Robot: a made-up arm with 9 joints. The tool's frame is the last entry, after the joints. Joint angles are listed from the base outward.
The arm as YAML. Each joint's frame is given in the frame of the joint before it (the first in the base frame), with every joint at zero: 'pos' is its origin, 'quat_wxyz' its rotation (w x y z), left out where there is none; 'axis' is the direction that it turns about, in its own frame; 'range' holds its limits. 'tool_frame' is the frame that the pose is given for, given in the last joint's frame.
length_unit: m
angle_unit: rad
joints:
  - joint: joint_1
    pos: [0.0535, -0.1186, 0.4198]
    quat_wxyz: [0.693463, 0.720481, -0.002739, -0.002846]
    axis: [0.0, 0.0, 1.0]
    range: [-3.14, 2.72]
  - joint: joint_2
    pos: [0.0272, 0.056, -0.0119]
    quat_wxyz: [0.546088, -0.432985, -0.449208, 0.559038]
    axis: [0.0, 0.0, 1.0]
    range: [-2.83, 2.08]
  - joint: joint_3
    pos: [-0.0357, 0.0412, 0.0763]
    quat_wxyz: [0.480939, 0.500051, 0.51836, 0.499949]
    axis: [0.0, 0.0, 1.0]
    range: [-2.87, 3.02]
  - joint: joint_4
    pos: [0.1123, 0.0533, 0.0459]
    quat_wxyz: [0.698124, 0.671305, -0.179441, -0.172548]
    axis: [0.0, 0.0, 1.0]
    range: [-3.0, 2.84]
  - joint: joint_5
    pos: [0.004, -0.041, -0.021]
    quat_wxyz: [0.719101, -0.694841, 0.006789, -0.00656]
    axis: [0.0, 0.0, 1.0]
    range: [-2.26, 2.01]
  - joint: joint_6
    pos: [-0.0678, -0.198, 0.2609]
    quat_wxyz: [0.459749, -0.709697, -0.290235, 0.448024]
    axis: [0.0, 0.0, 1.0]
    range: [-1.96, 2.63]
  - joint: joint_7
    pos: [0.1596, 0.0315, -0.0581]
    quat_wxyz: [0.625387, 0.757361, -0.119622, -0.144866]
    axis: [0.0, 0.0, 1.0]
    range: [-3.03, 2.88]
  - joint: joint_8
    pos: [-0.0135, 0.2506, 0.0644]
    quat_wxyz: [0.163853, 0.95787, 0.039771, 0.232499]
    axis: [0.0, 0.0, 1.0]
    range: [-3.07, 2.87]
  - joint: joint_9
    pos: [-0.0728, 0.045, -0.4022]
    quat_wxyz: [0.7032, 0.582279, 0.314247, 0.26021]
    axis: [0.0, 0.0, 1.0]
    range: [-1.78, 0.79]
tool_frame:
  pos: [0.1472, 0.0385, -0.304]
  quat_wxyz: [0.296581, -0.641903, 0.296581, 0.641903]
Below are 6 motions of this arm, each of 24 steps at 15 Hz.
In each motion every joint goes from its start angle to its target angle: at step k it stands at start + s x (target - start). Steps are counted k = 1, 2, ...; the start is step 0. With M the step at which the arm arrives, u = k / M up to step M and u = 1 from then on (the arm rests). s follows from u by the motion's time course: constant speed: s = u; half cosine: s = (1 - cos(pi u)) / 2; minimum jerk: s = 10 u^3 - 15 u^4 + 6 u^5.
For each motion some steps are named. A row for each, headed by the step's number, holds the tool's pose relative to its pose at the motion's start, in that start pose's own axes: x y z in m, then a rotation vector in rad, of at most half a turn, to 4 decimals.
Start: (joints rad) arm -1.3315 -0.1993 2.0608 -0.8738 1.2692 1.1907 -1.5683 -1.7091 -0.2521
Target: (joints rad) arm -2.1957 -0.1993 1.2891 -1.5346 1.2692 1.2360 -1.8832 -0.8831 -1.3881
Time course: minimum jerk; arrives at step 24
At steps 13, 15, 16, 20, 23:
13: 0.0969 0.3776 0.1357 0.1264 -0.1337 1.0066
15: 0.0431 0.4850 0.1161 0.1483 -0.0251 1.2870
16: 0.0099 0.5263 0.1007 0.1544 0.0408 1.4082
20: -0.1000 0.6086 0.0450 0.1551 0.2652 1.7130
23: -0.1247 0.6194 0.0321 0.1520 0.3177 1.7697

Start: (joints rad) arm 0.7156 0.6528 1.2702 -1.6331 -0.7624 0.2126 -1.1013 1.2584 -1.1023
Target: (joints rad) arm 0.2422 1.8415 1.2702 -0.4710 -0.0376 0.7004 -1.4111 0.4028 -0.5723
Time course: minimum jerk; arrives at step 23
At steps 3, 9, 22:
3: 0.0115 -0.0132 0.0200 -0.0170 -0.0320 -0.0202
9: 0.0853 -0.1744 0.3588 -0.2441 -0.5296 -0.3450
22: -0.2538 -0.1872 0.8817 -0.4409 -1.5994 -1.1004

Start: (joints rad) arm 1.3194 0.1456 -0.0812 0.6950 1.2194 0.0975 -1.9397 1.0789 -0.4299
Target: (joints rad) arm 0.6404 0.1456 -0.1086 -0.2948 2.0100 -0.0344 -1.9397 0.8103 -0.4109
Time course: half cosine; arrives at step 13
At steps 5, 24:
5: -0.2690 -0.2953 -0.0895 -0.3728 0.3477 -0.1301
24: -0.5336 -0.8975 0.4546 -1.5282 0.6233 -0.2938

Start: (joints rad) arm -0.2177 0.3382 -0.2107 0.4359 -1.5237 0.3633 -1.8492 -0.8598 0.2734
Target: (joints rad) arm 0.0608 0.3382 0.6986 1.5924 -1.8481 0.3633 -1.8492 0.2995 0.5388
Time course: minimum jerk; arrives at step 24
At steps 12, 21, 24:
12: 0.1281 -0.2205 0.2320 -0.5889 -0.3973 -0.2057
21: 0.0586 -0.3240 0.2545 -1.2058 -0.2503 -0.1420
24: 0.0546 -0.3250 0.2517 -1.2216 -0.2384 -0.1328

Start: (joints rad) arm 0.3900 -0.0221 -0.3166 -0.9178 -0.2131 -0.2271 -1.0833 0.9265 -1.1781
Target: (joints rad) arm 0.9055 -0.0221 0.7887 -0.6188 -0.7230 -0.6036 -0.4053 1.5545 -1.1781
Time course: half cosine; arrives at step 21
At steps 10, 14, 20, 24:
10: 0.4596 0.2127 0.2605 0.0203 -0.5065 0.1925
14: 0.6133 0.2678 0.5431 -0.0015 -0.8155 0.1848
20: 0.6510 0.2367 0.7896 -0.0295 -1.0464 0.0925
24: 0.6509 0.2351 0.7949 -0.0301 -1.0512 0.0895

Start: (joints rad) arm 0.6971 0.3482 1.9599 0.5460 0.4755 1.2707 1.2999 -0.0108 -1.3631
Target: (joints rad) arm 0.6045 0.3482 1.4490 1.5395 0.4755 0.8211 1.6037 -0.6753 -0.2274
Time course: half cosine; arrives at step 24
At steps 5, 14, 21, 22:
5: -0.0637 -0.0188 -0.0051 -0.0919 0.0351 -0.0461
14: -0.4090 -0.1735 0.1271 -0.7467 0.2993 -0.2980
21: -0.5755 -0.2552 0.3572 -1.3154 0.4937 -0.4391
22: -0.5832 -0.2582 0.3746 -1.3547 0.5053 -0.4477

